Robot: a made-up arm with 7 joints. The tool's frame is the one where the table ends. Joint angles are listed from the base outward.
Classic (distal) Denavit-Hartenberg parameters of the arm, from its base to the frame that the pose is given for. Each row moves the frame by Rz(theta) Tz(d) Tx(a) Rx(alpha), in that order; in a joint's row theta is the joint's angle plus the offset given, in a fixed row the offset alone. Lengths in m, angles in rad.
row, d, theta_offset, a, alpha
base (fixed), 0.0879, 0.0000, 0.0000, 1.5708
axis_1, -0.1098, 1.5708, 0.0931, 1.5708
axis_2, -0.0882, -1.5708, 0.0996, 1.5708
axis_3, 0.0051, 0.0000, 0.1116, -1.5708
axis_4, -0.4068, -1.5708, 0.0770, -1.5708
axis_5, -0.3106, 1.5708, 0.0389, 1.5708
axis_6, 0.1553, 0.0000, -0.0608, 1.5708
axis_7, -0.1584, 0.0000, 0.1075, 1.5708
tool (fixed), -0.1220, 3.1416, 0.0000, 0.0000
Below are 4 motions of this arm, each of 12 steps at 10 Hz.
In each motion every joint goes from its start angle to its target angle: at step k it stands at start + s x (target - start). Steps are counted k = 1, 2, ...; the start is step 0. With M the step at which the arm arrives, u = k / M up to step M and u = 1 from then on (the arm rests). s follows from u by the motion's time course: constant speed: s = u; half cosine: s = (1 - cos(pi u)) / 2; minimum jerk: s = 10 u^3 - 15 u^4 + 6 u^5.
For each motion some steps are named. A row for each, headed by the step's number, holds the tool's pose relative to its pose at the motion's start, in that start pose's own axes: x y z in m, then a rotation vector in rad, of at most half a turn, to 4 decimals.
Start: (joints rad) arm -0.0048 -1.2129 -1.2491 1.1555 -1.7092 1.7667 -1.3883
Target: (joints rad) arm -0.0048 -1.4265 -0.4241 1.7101 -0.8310 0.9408 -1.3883
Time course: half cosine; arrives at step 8
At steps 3, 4, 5, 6, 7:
3: 0.0094 -0.1562 -0.0533 -0.1188 -0.1420 -0.0175
4: 0.0397 -0.2485 -0.0873 -0.1873 -0.1820 -0.0325
5: 0.0857 -0.3331 -0.1203 -0.2606 -0.1867 -0.0407
6: 0.1346 -0.3966 -0.1463 -0.3320 -0.1659 -0.0374
7: 0.1710 -0.4344 -0.1620 -0.3866 -0.1411 -0.0284

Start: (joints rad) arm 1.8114 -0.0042 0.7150 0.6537 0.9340 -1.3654 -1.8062
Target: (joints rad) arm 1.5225 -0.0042 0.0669 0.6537 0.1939 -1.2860 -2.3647
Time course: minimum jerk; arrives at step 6
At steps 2, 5, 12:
2: -0.0377 0.0346 -0.0351 0.0078 0.1915 -0.0509
5: -0.2049 0.1194 -0.1329 -0.0361 0.7708 -0.2340
12: -0.2135 0.1215 -0.1363 -0.0400 0.7928 -0.2429

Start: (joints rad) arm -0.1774 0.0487 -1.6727 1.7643 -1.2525 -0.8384 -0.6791
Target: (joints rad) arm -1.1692 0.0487 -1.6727 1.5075 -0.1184 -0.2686 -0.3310
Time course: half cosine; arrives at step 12
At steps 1, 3, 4, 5, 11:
1: 0.0014 0.0102 0.0036 0.0269 0.0025 -0.0051
3: 0.0139 0.0835 0.0370 0.2296 0.0220 -0.0450
4: 0.0263 0.1360 0.0711 0.3889 0.0393 -0.0773
5: 0.0427 0.1892 0.1174 0.5704 0.0624 -0.1139
11: 0.1311 0.3127 0.4030 1.3961 0.2617 -0.2267

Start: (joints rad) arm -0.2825 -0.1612 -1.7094 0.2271 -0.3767 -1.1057 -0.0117
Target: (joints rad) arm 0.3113 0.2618 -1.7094 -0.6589 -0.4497 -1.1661 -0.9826
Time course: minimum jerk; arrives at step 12
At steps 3, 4, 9, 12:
3: -0.0528 -0.0491 0.0261 -0.1085 0.2131 0.0565
4: -0.0966 -0.0968 0.0667 -0.2254 0.4323 0.1041
9: -0.0847 -0.2093 0.4402 -1.1451 1.7800 0.1401
12: -0.0500 -0.1916 0.4788 -1.3161 1.9574 0.0966

